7 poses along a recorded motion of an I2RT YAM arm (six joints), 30 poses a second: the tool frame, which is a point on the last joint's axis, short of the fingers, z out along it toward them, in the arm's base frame.
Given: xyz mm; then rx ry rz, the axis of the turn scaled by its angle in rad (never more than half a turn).
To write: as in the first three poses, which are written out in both.
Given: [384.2, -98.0, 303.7, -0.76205, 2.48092, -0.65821]
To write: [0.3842, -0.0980, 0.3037, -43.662, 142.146, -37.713]
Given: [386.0, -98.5, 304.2, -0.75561, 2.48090, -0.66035]
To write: [0.3860, -0.0985, 0.3042, -43.293, 142.145, -37.835]
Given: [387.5, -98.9, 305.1, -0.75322, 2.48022, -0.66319]
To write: [0.3875, -0.0989, 0.3051, -43.156, 142.106, -37.998]
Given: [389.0, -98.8, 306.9, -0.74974, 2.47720, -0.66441]
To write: [0.3890, -0.0988, 0.3069, -42.957, 141.933, -38.068]
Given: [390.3, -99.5, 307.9, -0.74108, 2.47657, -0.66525]
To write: [0.3903, -0.0995, 0.3079, -42.461, 141.897, -38.116]
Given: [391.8, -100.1, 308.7, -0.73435, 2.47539, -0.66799]
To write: [0.3918, -0.1001, 0.3087, -42.075, 141.829, -38.273]
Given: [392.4, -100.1, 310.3, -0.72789, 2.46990, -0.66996]
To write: [0.3924, -0.1001, 0.3103, -41.705, 141.515, -38.386]
